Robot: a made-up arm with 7 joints.
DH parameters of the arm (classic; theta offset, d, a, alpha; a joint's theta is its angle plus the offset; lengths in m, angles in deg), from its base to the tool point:
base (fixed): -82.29 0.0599 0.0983 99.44
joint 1: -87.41 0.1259 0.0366 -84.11
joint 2: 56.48 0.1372 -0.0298 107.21
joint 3: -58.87 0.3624 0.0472 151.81
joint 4: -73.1 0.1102 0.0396 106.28
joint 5: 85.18 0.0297 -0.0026 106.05
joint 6: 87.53 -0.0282 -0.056 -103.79
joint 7: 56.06 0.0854 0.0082 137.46
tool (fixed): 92.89 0.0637 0 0
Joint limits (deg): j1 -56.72..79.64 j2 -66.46..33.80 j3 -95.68..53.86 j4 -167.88..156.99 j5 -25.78..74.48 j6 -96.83..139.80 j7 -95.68..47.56
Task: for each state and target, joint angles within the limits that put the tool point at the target. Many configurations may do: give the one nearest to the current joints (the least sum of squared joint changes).
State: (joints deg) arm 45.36 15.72 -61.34 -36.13 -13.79 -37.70 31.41
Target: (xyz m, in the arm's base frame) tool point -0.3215 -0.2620 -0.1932
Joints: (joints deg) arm 20.40 -4.05 -59.21 -45.72 -11.82 -37.08 38.81
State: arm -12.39 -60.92 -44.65 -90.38 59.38 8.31 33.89
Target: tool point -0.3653 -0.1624 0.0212
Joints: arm -10.15 -64.56 -45.10 -57.54 67.23 29.12 2.99
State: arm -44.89 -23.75 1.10 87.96 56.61 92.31 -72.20
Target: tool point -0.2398 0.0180 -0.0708
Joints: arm -55.64 2.53 16.79 90.24 41.41 104.02 -73.04
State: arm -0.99 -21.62 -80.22 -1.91 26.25 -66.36 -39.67
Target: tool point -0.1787 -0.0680 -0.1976
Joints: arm -12.75 8.71 -72.83 8.72 58.58 -72.70 -51.25
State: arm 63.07 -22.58 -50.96 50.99 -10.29 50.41 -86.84
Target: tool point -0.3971 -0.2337 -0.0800
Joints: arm 44.63 -16.82 -64.54 61.25 1.96 15.99 -92.38
